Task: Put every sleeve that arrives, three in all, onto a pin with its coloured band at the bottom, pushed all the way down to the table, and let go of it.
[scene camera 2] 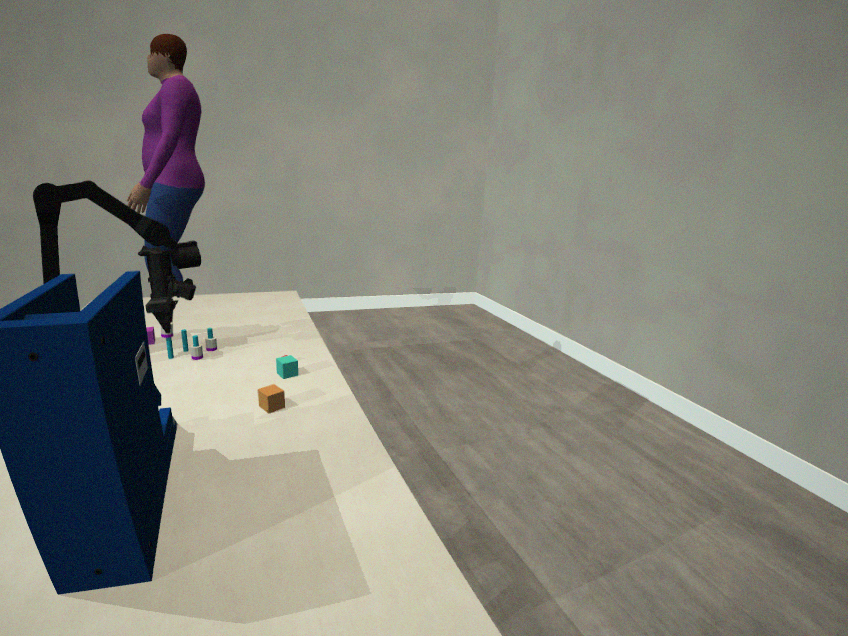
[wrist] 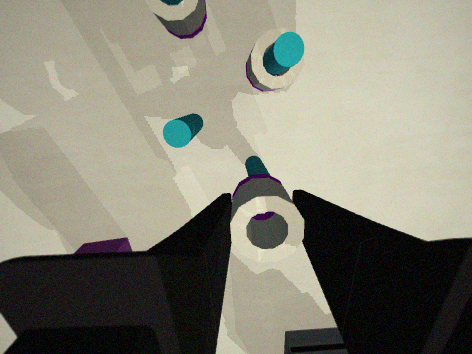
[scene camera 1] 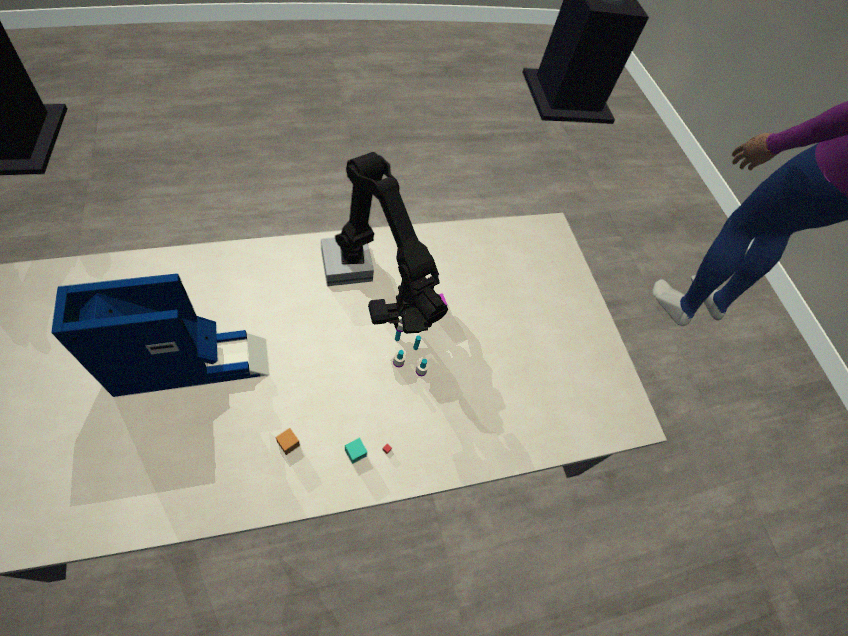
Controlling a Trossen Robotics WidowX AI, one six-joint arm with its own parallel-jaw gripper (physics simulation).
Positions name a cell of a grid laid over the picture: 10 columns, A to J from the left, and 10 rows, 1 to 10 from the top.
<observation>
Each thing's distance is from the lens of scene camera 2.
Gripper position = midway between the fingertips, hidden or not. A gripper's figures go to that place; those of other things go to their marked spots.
my gripper (scene camera 2: B6): 123 cm
blue dispenser (scene camera 2: B8): 52 cm
</observation>
